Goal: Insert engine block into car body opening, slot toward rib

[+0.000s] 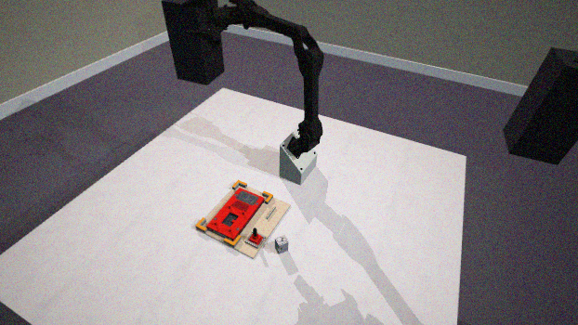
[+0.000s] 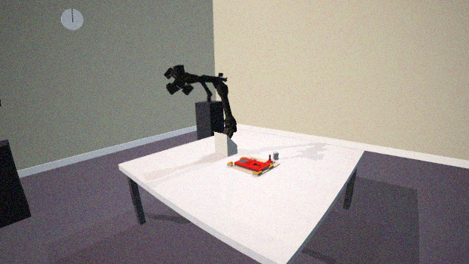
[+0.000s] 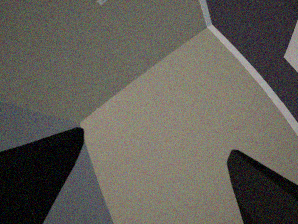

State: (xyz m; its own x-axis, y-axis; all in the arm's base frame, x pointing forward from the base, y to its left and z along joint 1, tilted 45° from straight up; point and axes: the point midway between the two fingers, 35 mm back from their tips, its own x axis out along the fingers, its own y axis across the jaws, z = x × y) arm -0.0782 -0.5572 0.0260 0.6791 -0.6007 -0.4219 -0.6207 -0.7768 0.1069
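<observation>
Right now my gripper tip is 510 mm above the engine block, 490 mm to the right of it and 350 mm short of it.
</observation>
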